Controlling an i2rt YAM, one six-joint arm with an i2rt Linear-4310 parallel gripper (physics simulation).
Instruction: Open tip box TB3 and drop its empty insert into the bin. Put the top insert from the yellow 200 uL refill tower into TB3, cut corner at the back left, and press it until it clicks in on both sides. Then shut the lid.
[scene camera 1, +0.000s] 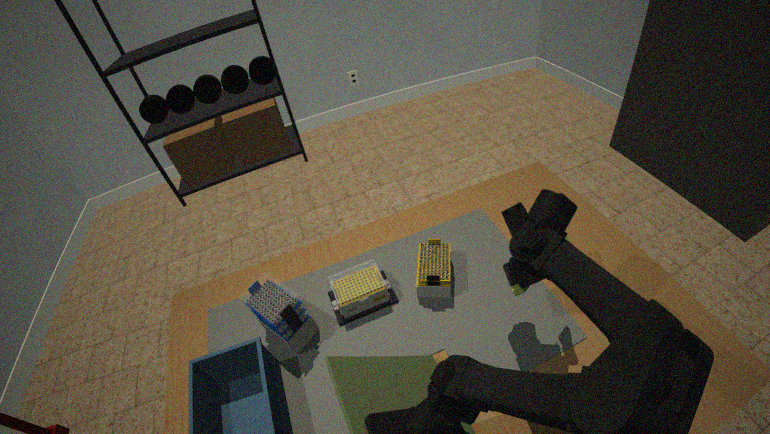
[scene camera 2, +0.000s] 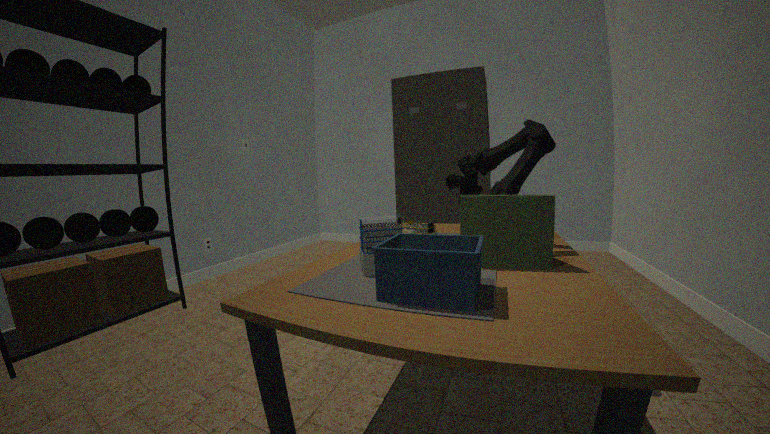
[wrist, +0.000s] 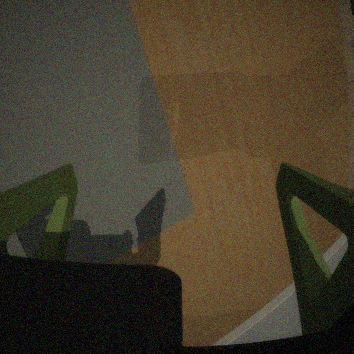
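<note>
The yellow refill tower stands on the grey mat, with a perforated insert on top. To its left in scene camera 1 is a tip box with a yellow insert under what looks like a clear, shut lid; its label is not readable. The blue bin stands at the mat's near left part. My gripper is open and empty, to the right of the yellow tower, above the mat's edge. Its far finger is hidden in scene camera 1.
A blue refill tower stands between the bin and the tip box. A tall green block stands beside the arm's lower part. The wooden table extends past the mat. A black shelf rack stands away from the table.
</note>
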